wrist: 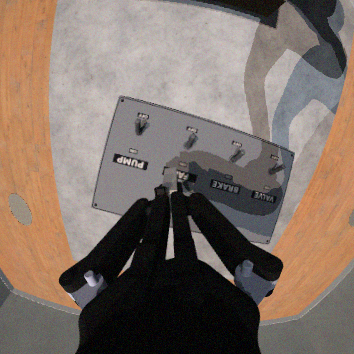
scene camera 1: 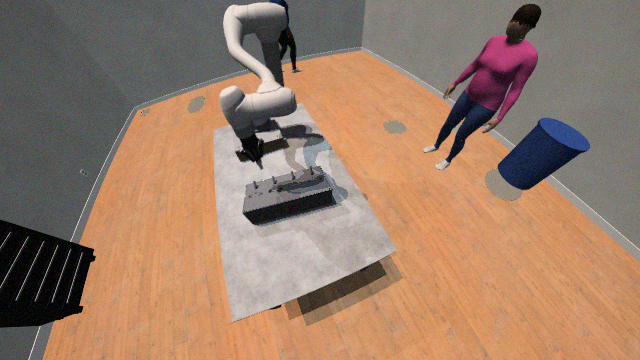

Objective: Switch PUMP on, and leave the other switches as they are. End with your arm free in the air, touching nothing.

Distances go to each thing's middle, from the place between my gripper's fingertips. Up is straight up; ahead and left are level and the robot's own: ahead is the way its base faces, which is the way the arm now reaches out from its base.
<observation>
My hand is 190 mm above the grey switch box (scene camera 1: 269, 200), 100 mm to the right of it and 50 mm short of it.
</observation>
